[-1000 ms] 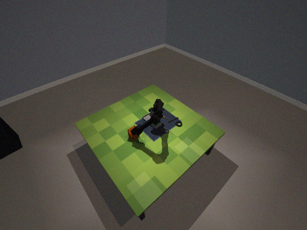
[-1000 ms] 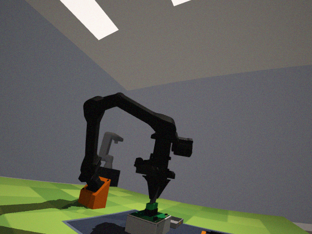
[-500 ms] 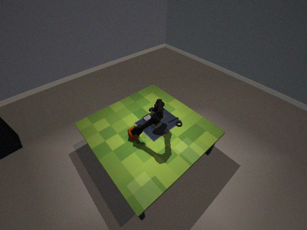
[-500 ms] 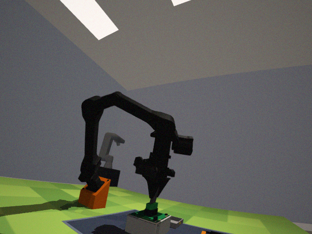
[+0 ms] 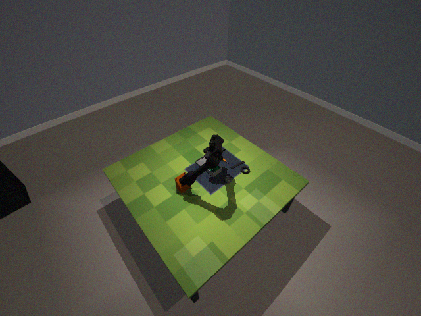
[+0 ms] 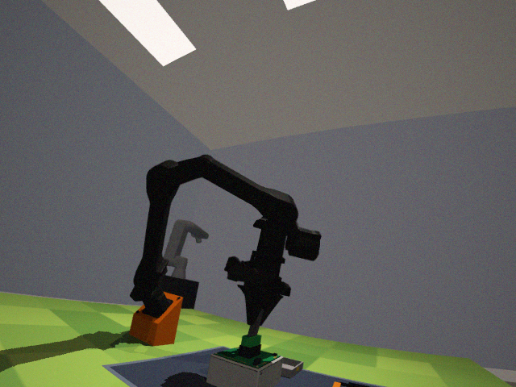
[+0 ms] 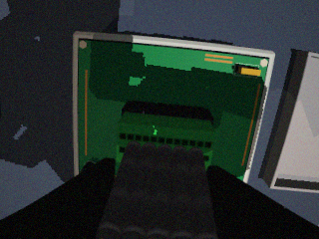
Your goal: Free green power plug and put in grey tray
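Right now my gripper tip is 20 mm above the green power plug. The rest, counted from my gripper tip: dark mat: 50 mm ahead, 110 mm below; dark bar: 210 mm ahead, 110 mm to the right, 110 mm below.
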